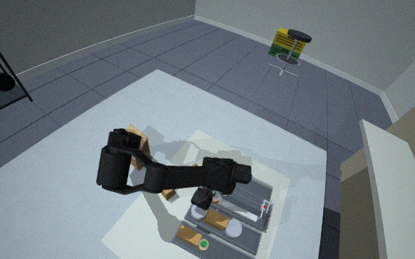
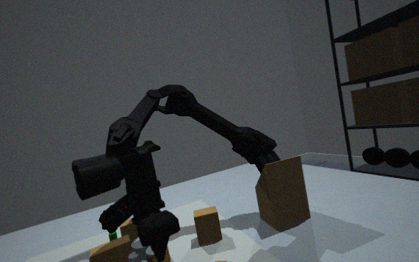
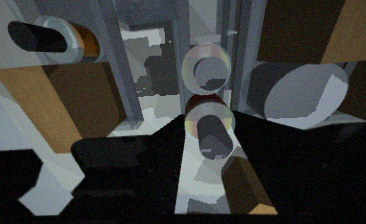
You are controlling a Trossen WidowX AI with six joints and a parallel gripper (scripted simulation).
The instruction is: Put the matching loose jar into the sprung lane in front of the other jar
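Now: the tan box 14 cm behind my gripper tip, 7 cm to the right of it and 2 cm below it. The rest, counted from my gripper tip: pusher plate: 15 cm ahead, 3 cm to the left; then red mark: 23 cm ahead, 4 cm to the left, 2 cm above.
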